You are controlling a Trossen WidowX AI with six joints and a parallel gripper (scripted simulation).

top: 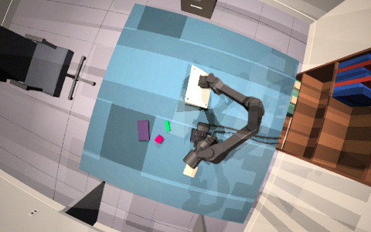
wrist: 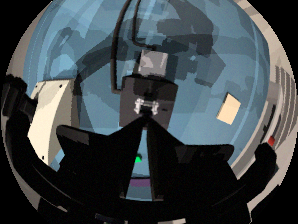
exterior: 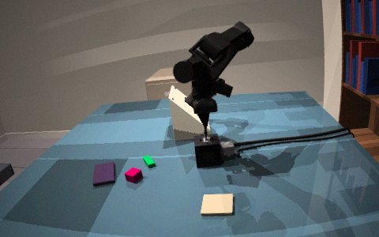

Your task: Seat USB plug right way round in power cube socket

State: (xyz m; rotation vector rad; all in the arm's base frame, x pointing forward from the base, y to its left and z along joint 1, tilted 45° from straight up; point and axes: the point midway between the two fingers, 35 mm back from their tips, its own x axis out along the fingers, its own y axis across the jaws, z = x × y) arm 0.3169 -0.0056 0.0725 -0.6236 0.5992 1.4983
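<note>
My gripper tip is now 50 mm above the socket. The rest, counted from my gripper tip: green block: 200 mm to the right, 120 mm below, 20 mm behind; USB plug: 20 mm below; cream tile: 240 mm ahead, 120 mm below, 10 mm to the left.
</note>
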